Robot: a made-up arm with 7 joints.
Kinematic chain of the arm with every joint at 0, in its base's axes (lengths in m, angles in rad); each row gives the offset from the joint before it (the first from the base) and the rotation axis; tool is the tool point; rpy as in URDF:
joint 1: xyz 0 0 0.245 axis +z
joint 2: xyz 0 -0.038 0.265 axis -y
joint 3: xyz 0 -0.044 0.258 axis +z
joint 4: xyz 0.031 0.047 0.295 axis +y
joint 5: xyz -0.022 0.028 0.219 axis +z
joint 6: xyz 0 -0.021 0.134 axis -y
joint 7: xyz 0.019 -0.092 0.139 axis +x
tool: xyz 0 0 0 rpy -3.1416 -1.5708 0
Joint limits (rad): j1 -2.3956..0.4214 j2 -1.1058..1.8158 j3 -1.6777..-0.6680 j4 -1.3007..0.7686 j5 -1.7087..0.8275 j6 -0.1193..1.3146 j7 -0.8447..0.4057
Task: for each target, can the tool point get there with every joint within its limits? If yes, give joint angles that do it. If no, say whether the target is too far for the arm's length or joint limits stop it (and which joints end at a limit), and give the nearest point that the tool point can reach.
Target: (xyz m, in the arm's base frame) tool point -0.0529 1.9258 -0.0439
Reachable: no: too far | nearest point -0.0288 1.0491 0.2767 | short by 0.934 m
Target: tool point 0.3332 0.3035 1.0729
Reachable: yes | joints -0.0238 -0.7919 -1.1554 -1.0515 -0.3087 1.0701 -0.1591
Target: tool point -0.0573 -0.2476 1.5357
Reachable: yes | joints -0.5763 -0.0121 -1.0154 0.4990 -0.2813 0.5082 0.2891
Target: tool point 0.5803 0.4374 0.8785
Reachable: yes | joints -1.9826 1.0255 -1.2819 -0.8620 -1.1730 0.8122 0.1118
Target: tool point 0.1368 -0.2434 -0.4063
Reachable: no: joint limits stop it (at a limit: joint 1, joint 2, joint 3, joint 4) | nearest point 0.4443 0.1476 0.0426 | short by 0.670 m
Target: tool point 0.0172 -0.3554 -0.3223
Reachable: no: joint limits stop it (at a limit: joint 1, joint 2, joint 3, joint 4, joint 6) | nearest point -0.4677 -0.1095 0.0277 | short by 0.647 m
